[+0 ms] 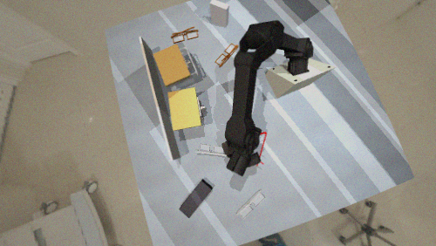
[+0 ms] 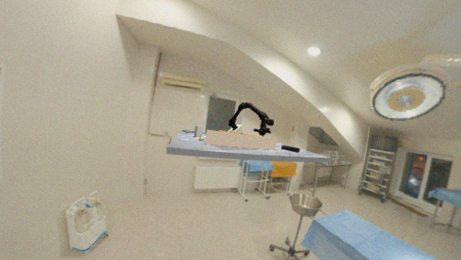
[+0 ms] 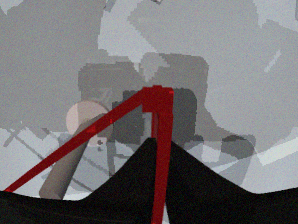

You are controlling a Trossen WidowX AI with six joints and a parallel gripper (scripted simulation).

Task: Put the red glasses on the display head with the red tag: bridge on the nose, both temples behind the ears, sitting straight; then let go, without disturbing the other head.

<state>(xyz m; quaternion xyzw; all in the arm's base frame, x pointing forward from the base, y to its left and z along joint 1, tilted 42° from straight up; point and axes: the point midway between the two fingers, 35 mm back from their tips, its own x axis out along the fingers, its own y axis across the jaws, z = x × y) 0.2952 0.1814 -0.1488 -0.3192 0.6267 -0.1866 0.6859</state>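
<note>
My gripper tip is 2 cm past the round peg, 5 cm to the right of it and 3 cm above it. Round my gripper tip: upright board (33 cm ahead, 28 cm to the right); grey block (5 cm behind, 66 cm to the right); dark case (25 cm ahead, 21 cm to the left, 4 cm below).
</note>
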